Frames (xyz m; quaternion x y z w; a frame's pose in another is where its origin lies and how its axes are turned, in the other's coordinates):
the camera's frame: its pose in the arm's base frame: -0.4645 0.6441 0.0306 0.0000 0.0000 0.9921 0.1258
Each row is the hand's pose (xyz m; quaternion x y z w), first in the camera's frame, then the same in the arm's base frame.
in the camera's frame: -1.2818 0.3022 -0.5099 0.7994 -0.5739 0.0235 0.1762
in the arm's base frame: 0.7013 0.0315 -0.4793 -0.6699 -0.7209 -0.1778 0.0011
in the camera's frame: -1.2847 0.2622 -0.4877 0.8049 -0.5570 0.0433 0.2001
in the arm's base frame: 0.7141 0.0695 -0.4571 -0.6538 -0.7284 -0.2040 0.0178
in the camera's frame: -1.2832 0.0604 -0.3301 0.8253 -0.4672 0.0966 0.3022
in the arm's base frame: 0.7630 0.2653 -0.2995 -0.5673 -0.7600 -0.3119 0.0578
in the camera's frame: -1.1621 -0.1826 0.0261 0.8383 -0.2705 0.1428 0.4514
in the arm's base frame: 0.7064 0.5309 0.0567 -0.3738 -0.7976 -0.4658 0.0849
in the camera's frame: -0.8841 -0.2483 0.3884 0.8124 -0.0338 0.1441 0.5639
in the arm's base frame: 0.4536 0.6639 0.4190 -0.1357 -0.8017 -0.5776 0.0720
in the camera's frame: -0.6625 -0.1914 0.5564 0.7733 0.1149 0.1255 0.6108
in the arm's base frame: 0.2248 0.6641 0.5870 0.0167 -0.7816 -0.6217 0.0477
